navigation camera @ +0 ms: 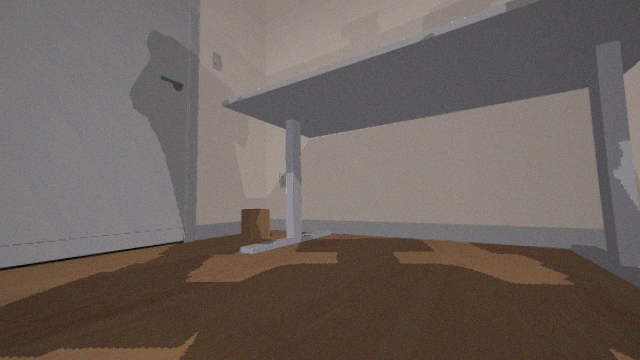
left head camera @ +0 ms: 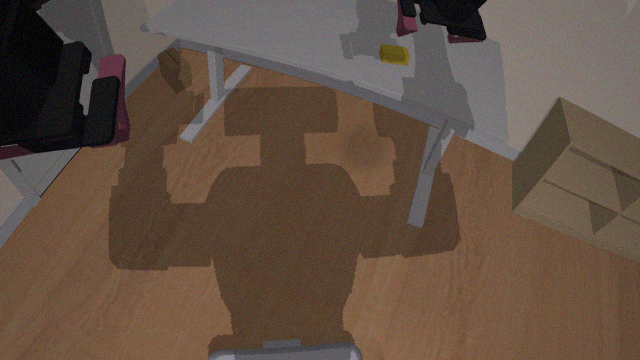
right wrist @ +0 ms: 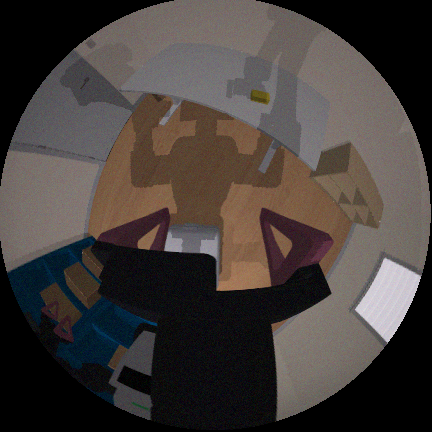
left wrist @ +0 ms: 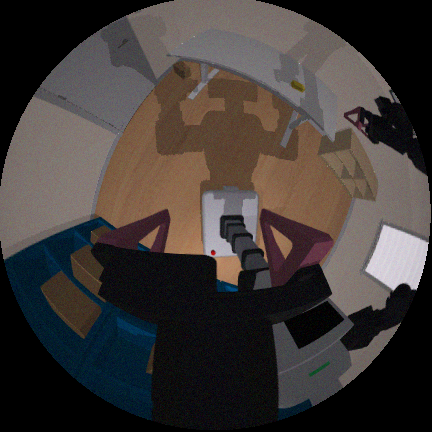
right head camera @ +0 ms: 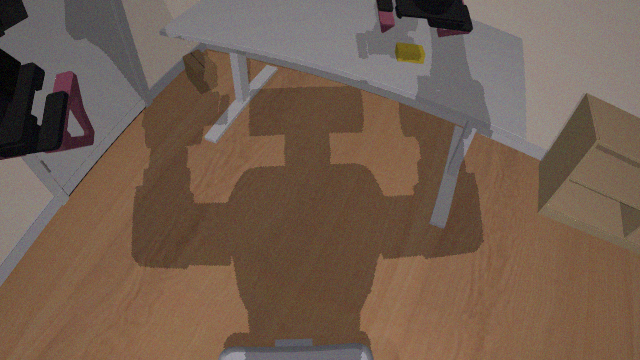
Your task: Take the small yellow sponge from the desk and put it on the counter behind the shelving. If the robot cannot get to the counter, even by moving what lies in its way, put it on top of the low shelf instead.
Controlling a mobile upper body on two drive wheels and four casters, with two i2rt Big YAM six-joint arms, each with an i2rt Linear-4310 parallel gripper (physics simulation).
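Places are measured from the left arm's base along level axes (x ahead, y left, z up), in centimetres.
Where they show: left gripper, fingertip midpoint: (left head camera: 83, 139) (right wrist: 62, 307) (left wrist: 214, 213) (right head camera: 57, 144); right gripper, fingertip midpoint: (left head camera: 424, 36) (right wrist: 214, 212) (left wrist: 350, 120) (right head camera: 410, 31).
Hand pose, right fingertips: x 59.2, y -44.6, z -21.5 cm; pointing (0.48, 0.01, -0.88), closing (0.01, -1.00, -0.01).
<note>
Each offset is from my right fingertips to the top centre of the thing. "spot": to the spot under its first point. Level surfaces: height alone.
The small yellow sponge {dx +59.8, dy -23.9, dz -43.0 cm} (left head camera: 394, 54) (right head camera: 410, 53) (left wrist: 298, 86) (right wrist: 260, 96) lies on the white desk {dz -47.4 cm} (left head camera: 280, 35) (right head camera: 290, 30) (left wrist: 225, 47), near its front edge. My right gripper (left head camera: 435, 32) (right head camera: 419, 29) (right wrist: 214, 212) is open and empty; in the head views it appears over the desk, beyond the sponge. My left gripper (left wrist: 214, 213) is open and empty, at the left of the head views, away from the desk. The low beige shelf {spot: dx +49.7, dy -121.3, dz -84.2 cm} (left head camera: 540, 145) (right head camera: 565, 150) (right wrist: 335, 157) stands right of the desk. The counter does not show.
A brown box {dx +140.7, dy +78.1, dz -101.4 cm} (left head camera: 175, 70) (right head camera: 200, 72) (navigation camera: 255, 224) stands on the floor by the desk's left leg {spot: dx +113.1, dy +47.2, dz -90.7 cm} (navigation camera: 293, 190). A grey door (navigation camera: 90, 125) is at the left. Blue shelving (left wrist: 100, 350) with brown boxes shows at the lower left of the wrist views.
</note>
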